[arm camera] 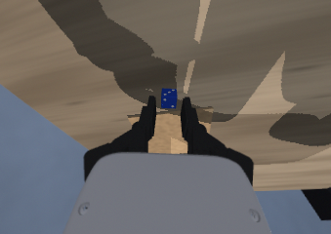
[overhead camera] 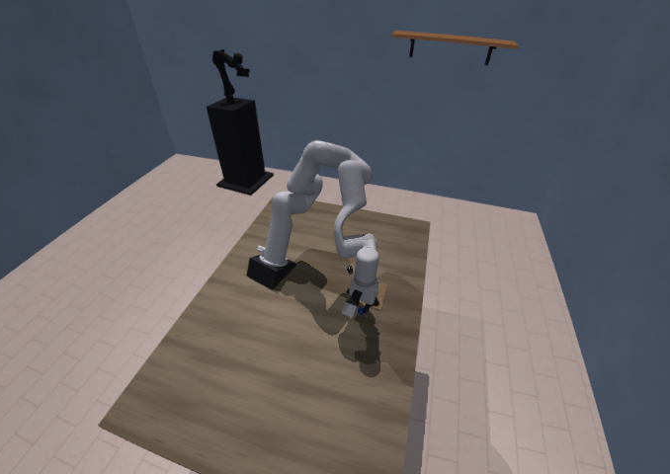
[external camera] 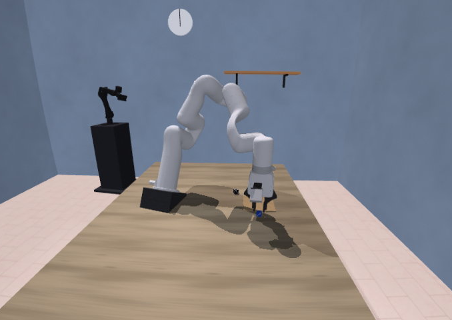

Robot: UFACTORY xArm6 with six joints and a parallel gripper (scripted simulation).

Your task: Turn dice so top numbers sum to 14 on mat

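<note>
Right now my hand is 4 cm above the blue die. The rest, counted from my hand: black die (12 cm behind, 19 cm to the left, 4 cm below); tan mat (10 cm to the left, 4 cm below); green die (3 cm behind, 20 cm to the left, 4 cm below).
</note>
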